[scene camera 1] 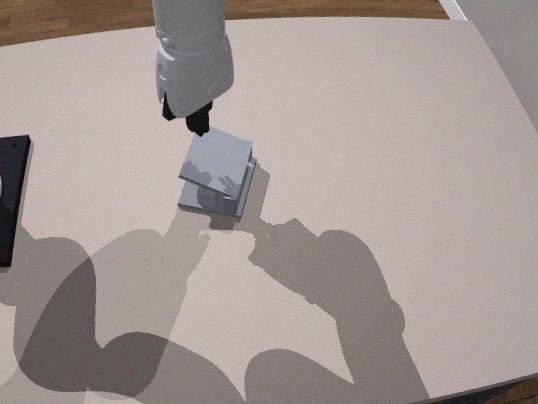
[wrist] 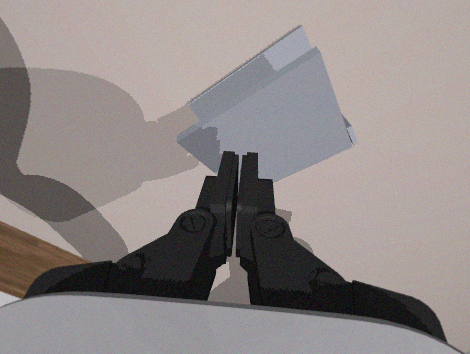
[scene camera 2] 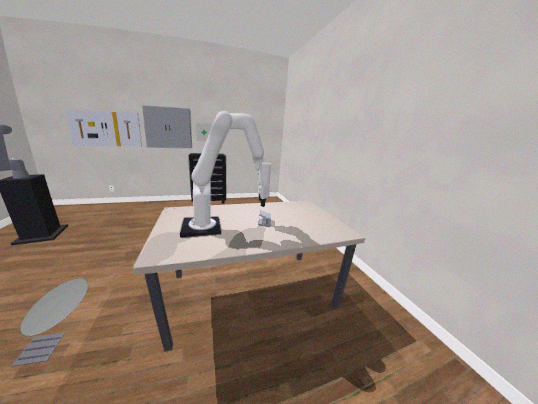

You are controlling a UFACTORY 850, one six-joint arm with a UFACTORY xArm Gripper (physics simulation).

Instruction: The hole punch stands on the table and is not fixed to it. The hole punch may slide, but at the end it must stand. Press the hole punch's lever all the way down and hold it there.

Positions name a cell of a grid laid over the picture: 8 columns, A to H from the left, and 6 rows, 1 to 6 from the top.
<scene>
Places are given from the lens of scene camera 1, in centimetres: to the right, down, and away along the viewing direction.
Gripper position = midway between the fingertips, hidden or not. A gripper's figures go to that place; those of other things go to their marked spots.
my gripper (scene camera 1: C2): -10, -11, 75
grey-blue hole punch (scene camera 1: C3): -12, -1, 84
</scene>
